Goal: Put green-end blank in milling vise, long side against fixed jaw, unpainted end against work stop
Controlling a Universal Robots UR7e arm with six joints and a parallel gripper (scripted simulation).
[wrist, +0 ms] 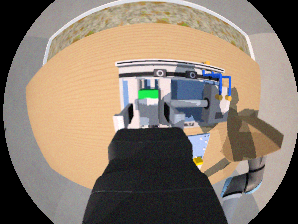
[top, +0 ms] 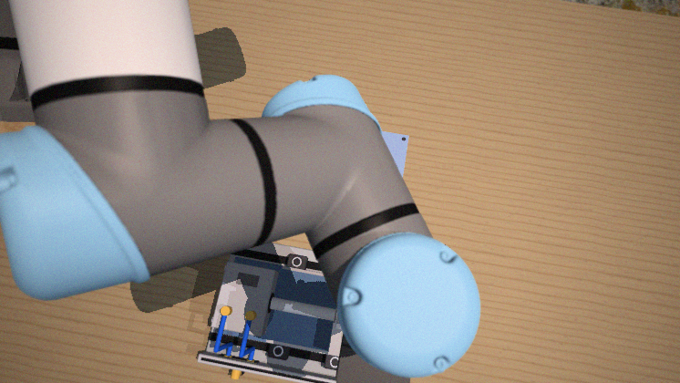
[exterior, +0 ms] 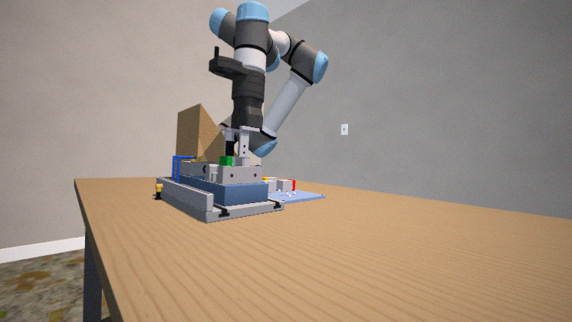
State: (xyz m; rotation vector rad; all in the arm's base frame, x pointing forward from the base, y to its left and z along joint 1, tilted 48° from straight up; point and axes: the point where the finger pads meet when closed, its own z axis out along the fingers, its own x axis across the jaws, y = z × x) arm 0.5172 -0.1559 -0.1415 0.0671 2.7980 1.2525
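Right now the green-ended blank is 4 cm below my hand. Round my hand: work stop rod: 5 cm to the left, 4 cm below; then fixed jaw: 6 cm below, 3 cm ahead; then hose block: 17 cm behind, 6 cm below.
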